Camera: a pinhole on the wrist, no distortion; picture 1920 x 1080 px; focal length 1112.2 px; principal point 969.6 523.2 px. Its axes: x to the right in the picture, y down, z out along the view. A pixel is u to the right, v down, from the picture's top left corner.
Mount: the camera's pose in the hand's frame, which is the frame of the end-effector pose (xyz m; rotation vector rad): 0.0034 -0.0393 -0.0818 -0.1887 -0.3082 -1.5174
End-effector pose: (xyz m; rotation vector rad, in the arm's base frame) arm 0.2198 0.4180 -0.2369 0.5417 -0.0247 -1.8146
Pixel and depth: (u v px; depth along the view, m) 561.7 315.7 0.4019
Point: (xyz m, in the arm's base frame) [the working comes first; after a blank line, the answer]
In the camera's frame: -0.1474 -0.0750 0.4019

0.3505 0.3830 0.0851
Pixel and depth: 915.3 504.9 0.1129
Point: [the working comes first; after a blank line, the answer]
In the camera's frame: -0.0055 -0.0019 0.1129

0.2136 0.4189 -0.2132
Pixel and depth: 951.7 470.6 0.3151
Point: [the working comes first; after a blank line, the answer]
In the camera's frame: -0.0051 -0.0149 0.3151

0.2044 0.3775 -0.0150
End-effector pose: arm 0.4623 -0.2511 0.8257 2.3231 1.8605 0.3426
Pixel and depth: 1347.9 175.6 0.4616
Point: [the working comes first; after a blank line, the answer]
In the camera's frame: 0.1570 -0.1443 0.4616

0.4827 -0.3976 0.4174
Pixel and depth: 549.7 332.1 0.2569
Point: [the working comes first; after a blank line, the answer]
In the camera's frame: -0.0970 -0.0441 0.2569

0.6060 -0.3387 0.7300
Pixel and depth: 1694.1 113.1 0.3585
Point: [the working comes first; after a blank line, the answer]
In the camera's frame: 0.2335 -0.1322 0.3585

0.3699 -0.3548 0.4630
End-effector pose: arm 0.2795 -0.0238 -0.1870 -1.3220 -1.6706 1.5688
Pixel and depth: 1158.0 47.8 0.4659
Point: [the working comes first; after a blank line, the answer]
In the camera's frame: 0.0789 -0.1991 0.4659

0.0631 -0.4011 -0.2284
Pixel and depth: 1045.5 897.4 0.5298
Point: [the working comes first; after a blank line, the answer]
In the camera's frame: 0.0362 0.1783 0.5298

-0.1267 -0.1219 -0.4138
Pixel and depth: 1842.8 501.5 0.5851
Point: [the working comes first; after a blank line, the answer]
In the camera's frame: 0.4594 -0.0114 0.5851

-0.3217 -0.3108 -0.0338
